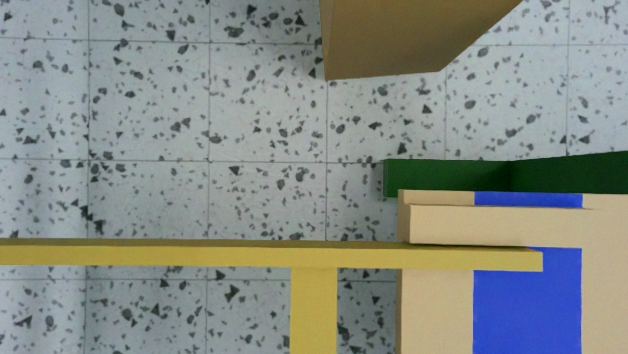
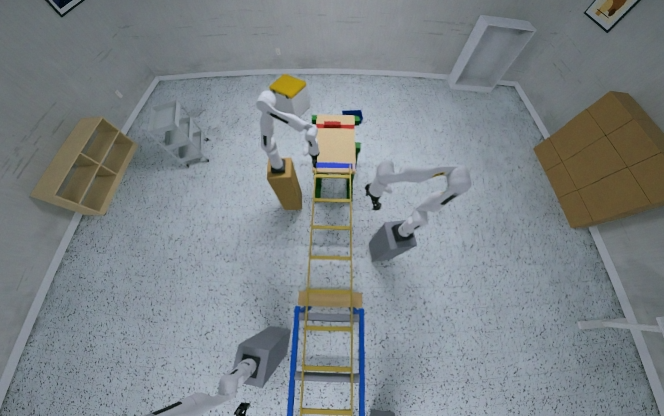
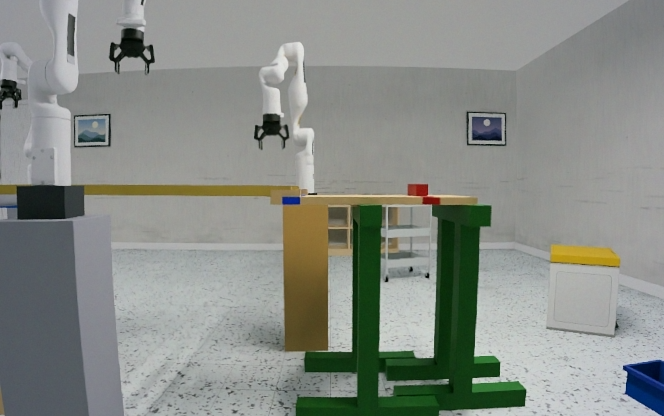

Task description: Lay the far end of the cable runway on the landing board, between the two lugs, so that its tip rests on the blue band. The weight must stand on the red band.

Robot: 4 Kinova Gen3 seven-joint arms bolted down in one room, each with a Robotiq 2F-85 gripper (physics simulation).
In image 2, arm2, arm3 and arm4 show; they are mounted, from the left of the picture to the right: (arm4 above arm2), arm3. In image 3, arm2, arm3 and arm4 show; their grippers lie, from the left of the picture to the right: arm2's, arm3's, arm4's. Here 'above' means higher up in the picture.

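The yellow cable runway (image 1: 150,253) (image 2: 331,227) (image 3: 190,190) reaches the tan landing board (image 1: 435,320) (image 2: 336,145) (image 3: 370,200). Its visible rail end lies over the blue band (image 1: 525,310) (image 3: 291,200), close beside a tan lug (image 1: 500,225). The red weight (image 2: 332,123) (image 3: 418,190) stands upright at the red band (image 2: 350,126) (image 3: 431,200). Arm4's gripper (image 2: 315,164) (image 3: 271,144) is open above the runway's far end. Arm3's gripper (image 2: 375,204) (image 3: 132,69) is open, right of the runway. Arm2's gripper (image 2: 242,410) (image 3: 9,104) is open, left of the runway. Arm1's gripper does not show.
Green trestles (image 1: 445,175) (image 3: 369,300) carry the board. Arm4's brown pedestal (image 1: 390,40) (image 2: 286,185) (image 3: 306,280) stands left of the runway, arm3's grey pedestal (image 2: 382,245) (image 3: 50,310) right. A blue frame (image 2: 294,360) flanks the runway's near part. A blue bin (image 3: 647,382) lies beyond.
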